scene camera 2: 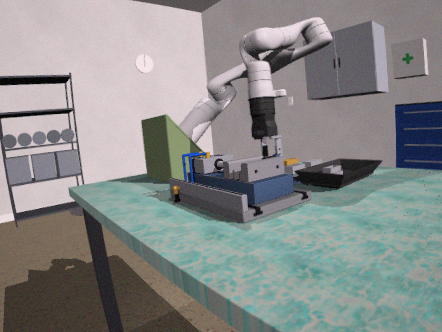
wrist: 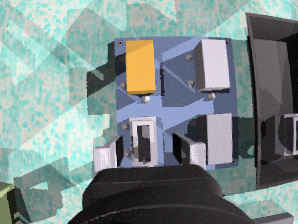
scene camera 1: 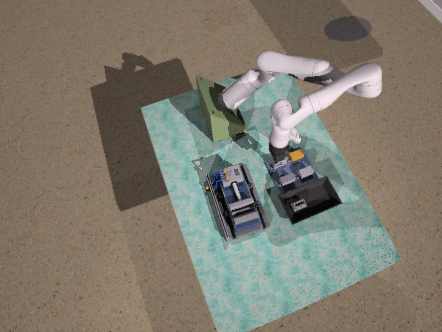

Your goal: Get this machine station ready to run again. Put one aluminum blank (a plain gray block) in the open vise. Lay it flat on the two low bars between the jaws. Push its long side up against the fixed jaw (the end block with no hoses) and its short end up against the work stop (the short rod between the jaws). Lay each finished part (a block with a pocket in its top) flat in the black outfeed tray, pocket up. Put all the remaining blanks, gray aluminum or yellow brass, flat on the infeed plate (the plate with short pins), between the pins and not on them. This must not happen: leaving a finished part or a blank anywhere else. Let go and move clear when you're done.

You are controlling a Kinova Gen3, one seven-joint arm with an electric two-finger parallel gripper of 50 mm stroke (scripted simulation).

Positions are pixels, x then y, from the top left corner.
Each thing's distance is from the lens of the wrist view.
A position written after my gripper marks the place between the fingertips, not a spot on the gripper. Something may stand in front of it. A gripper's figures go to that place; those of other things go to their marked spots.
my gripper (wrist: 148,145): 18 cm
yellow brass blank (wrist: 140,75): 21 cm
